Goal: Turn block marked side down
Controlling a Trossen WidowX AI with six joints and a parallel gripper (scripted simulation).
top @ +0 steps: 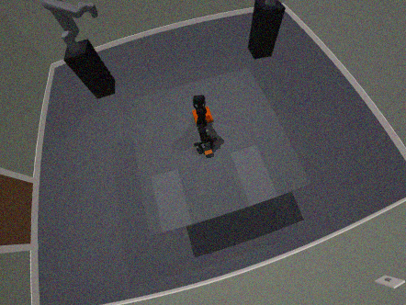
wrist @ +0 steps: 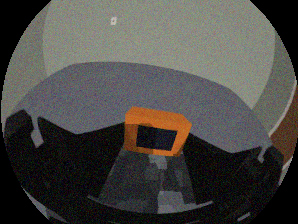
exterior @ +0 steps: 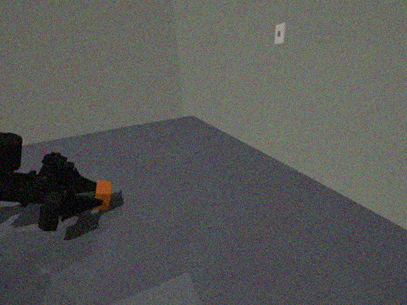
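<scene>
The block is 1 cm behind my gripper tip.
</scene>
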